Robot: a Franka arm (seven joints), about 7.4 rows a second.
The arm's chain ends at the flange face. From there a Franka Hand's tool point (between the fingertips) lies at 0.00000 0.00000 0.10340 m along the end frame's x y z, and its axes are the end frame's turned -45 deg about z.
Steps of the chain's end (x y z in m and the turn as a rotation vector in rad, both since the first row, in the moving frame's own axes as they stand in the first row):
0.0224 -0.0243 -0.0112 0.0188 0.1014 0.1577
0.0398 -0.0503 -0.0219 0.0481 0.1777 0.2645
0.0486 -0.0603 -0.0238 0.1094 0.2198 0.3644
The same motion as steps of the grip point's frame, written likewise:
0.0413 0.0054 -0.0117 -0.0584 0.0850 0.1577
0.0787 0.0041 -0.0236 -0.0916 0.1597 0.2645
0.0989 0.0039 -0.0269 -0.0781 0.2328 0.3644

